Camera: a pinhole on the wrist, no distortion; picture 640 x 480 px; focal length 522.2 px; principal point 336.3 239.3 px. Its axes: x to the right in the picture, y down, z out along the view. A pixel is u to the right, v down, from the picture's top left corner.
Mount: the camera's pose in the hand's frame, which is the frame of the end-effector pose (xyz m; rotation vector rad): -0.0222 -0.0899 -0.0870 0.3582 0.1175 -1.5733
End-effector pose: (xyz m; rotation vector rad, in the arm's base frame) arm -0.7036 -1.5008 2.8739 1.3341 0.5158 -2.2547
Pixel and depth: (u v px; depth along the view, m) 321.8 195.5 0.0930
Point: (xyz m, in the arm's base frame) -0.7502 -1.3981 2.9225
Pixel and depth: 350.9 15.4 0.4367
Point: -0.9234 -1.4203 3.2690
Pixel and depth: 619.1 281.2 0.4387
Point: -1.1200 -1.2627 3.0772
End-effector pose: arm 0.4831 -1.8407 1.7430 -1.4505 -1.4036 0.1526
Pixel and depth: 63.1 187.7 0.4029
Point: 0.1967 -1.7401 1.5292
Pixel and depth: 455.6 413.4 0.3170
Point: 0.1828 -1.7620 1.8579
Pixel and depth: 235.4 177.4 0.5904
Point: -0.0161 -1.7410 1.5411
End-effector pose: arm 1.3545 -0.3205 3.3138 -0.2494 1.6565 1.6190
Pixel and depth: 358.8 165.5 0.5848
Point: 1.8365 -0.0342 3.2801
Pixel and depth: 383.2 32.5 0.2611
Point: 1.6349 -0.2878 3.2966
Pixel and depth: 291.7 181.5 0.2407
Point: 1.5559 -0.2461 3.2806
